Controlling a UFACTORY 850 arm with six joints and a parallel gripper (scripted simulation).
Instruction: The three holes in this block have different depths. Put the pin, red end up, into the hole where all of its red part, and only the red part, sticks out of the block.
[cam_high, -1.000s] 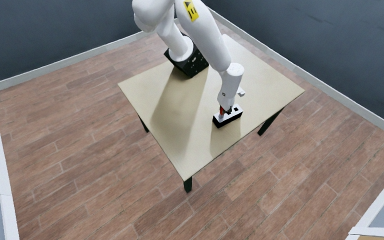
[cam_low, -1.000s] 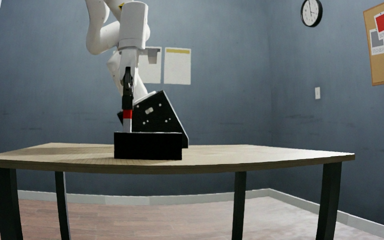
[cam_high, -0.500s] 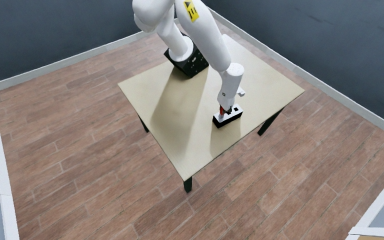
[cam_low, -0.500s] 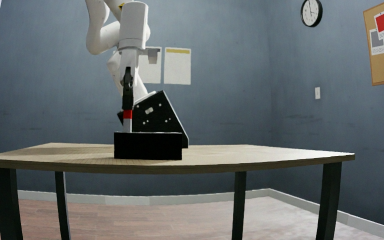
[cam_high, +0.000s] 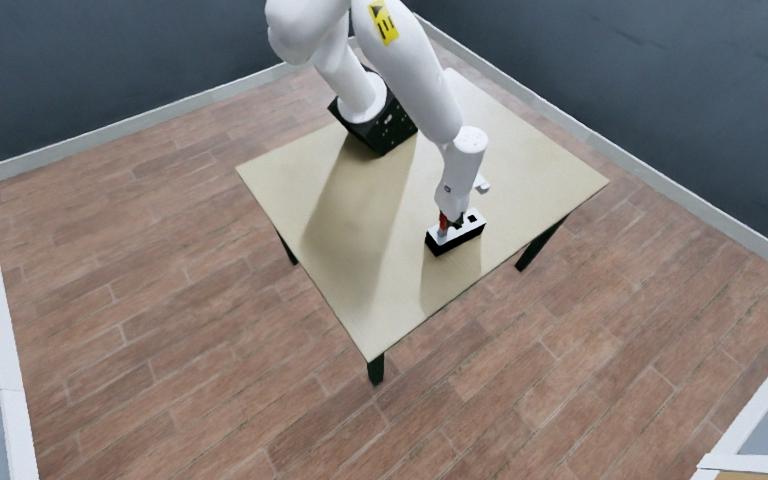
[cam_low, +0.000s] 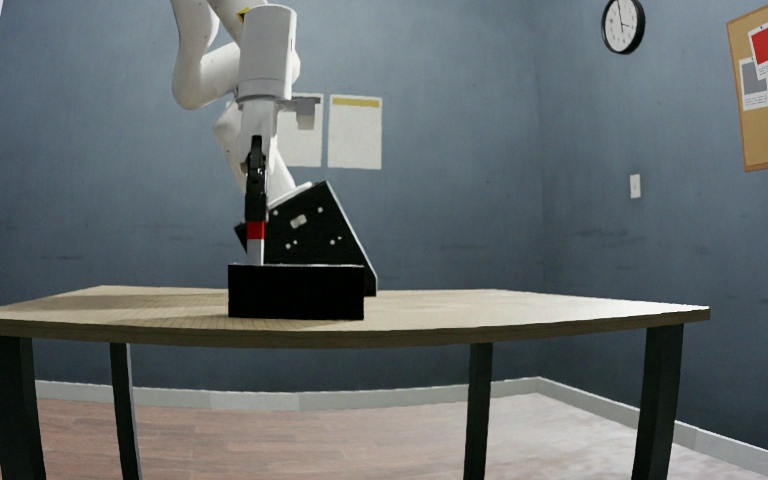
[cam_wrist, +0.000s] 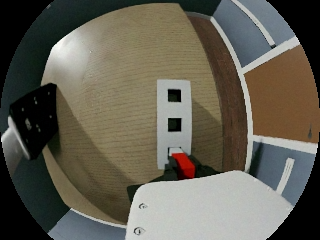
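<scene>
The pin lies 10 mm below my hand. From my hand the other things lie so: black block (20 mm ahead, 60 mm to the left, 120 mm below).
</scene>
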